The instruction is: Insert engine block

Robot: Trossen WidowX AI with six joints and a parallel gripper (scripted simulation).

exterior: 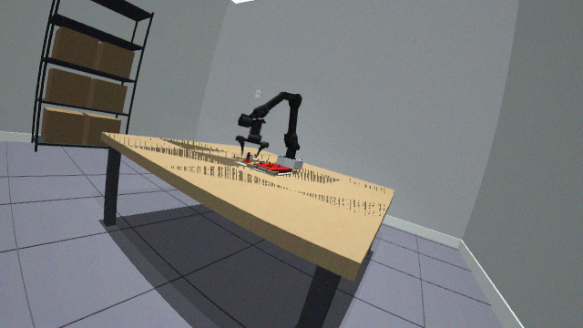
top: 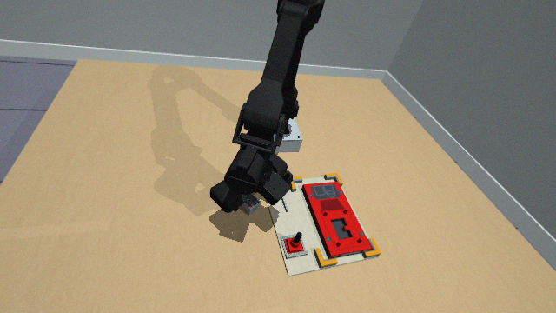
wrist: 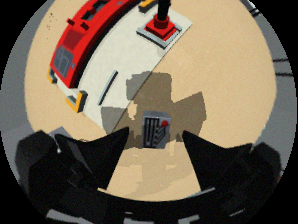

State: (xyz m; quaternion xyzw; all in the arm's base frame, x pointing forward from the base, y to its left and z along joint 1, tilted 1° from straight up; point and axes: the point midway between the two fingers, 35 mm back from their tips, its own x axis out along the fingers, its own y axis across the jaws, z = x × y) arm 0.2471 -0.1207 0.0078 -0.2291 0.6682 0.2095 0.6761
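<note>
The pale base plate is 19 cm to the left of my gripper tip, 5 cm ahead of it and 1 cm below it. From my gripper tip the other things lie so: grey engine block: 1 cm to the left, 1 cm below.
</note>
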